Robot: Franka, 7 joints.
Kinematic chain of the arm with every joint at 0, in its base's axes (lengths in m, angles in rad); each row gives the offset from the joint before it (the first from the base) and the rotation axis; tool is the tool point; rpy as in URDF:
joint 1: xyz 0 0 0.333 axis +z
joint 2: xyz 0 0 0 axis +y
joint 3: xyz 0 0 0.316 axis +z
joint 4: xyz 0.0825 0 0 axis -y
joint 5: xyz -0.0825 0 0.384 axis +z
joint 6: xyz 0 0 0 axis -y
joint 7: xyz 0.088 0 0 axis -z
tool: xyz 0 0 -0.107 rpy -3.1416 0 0
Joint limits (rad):
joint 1: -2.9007..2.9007
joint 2: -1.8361..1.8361
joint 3: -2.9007..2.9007
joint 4: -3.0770..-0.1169
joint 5: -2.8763..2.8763
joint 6: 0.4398..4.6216
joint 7: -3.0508..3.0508
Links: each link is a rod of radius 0.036 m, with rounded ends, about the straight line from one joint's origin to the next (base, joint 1, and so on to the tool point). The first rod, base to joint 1, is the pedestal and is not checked.
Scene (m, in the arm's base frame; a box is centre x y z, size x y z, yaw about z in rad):
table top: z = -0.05
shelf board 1: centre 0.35 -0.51 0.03 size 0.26 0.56 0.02 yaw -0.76
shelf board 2: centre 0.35 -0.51 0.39 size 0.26 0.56 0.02 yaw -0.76
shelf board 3: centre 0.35 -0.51 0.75 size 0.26 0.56 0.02 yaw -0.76
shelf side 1: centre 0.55 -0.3 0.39 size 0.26 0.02 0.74 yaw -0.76
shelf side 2: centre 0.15 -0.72 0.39 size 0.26 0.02 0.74 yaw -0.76
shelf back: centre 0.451 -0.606 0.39 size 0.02 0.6 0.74 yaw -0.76
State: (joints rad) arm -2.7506 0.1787 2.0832 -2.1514 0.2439 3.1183 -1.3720
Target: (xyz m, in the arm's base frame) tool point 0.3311 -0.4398 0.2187
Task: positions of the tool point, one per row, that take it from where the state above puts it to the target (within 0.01 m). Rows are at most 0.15 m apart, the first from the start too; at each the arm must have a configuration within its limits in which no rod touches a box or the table.
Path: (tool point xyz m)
1: 0.3755 -0.3675 0.5523
2: 0.3388 -0.3318 0.5516
3: 0.2996 -0.2897 0.5564
4: 0.2568 -0.2443 0.5618
5: 0.3200 -0.2282 0.4634
6: 0.3437 -0.2141 0.3636
7: 0.3332 -0.2098 0.2767
8: 0.2990 -0.2188 0.2143
9: 0.2540 -0.2401 0.1834
10: 0.2104 -0.2679 0.1859
11: 0.1774 -0.2938 0.2187
12: 0.2352 -0.3388 0.2114
13: 0.2870 -0.3874 0.2102
14: 0.3311 -0.4398 0.2187

